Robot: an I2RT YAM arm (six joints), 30 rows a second.
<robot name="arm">
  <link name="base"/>
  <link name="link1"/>
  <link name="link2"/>
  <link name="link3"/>
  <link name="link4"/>
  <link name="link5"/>
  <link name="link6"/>
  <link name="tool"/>
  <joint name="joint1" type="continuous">
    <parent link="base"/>
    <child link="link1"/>
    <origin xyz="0 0 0.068" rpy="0 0 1.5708"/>
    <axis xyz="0 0 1"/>
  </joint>
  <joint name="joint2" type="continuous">
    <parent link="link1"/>
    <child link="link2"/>
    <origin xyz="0.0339 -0.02 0.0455" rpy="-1.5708 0 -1.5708"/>
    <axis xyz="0 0 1"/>
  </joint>
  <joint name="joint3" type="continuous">
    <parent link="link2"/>
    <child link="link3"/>
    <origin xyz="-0.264 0 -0.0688" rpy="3.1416 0 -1.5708"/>
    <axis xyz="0 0 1"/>
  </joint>
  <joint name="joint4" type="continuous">
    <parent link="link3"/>
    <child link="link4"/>
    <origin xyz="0.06 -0.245 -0.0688" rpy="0 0 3.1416"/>
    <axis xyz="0 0 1"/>
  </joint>
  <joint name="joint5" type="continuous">
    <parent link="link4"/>
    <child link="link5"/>
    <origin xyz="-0.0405 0.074 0.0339" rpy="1.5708 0 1.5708"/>
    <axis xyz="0 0 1"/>
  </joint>
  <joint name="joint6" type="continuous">
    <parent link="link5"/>
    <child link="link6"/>
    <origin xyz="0.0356 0 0.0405" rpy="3.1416 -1.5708 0"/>
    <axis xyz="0 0 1"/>
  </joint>
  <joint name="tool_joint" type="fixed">
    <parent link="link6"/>
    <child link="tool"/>
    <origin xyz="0 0 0"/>
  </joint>
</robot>
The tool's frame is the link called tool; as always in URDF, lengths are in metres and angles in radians. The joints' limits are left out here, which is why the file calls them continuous.
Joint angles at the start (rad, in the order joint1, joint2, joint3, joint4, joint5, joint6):
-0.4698 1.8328 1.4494 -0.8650 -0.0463 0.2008
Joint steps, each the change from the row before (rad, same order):
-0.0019 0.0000 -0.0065 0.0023 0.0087 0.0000
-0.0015 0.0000 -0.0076 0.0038 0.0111 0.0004
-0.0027 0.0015 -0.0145 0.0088 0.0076 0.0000
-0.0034 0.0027 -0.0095 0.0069 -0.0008 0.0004
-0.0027 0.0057 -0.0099 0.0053 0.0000 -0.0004
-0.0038 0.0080 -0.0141 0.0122 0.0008 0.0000
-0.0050 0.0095 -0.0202 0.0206 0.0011 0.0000
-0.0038 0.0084 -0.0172 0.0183 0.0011 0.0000
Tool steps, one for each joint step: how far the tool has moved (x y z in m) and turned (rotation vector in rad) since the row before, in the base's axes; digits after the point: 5 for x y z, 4 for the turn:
-0.00106 -0.00060 -0.00178 -0.0055 0.0075 -0.0046
-0.00104 -0.00054 -0.00204 -0.0075 0.0081 -0.0053
-0.00150 -0.00066 -0.00433 -0.0031 0.0097 -0.0050
-0.00093 -0.00090 -0.00339 0.0032 0.0043 -0.0035
-0.00080 -0.00071 -0.00459 0.0047 0.0092 -0.0023
-0.00083 -0.00118 -0.00633 0.0039 0.0091 -0.0040
-0.00116 -0.00152 -0.00826 0.0033 0.0085 -0.0053
-0.00098 -0.00111 -0.00709 0.0025 0.0069 -0.0041

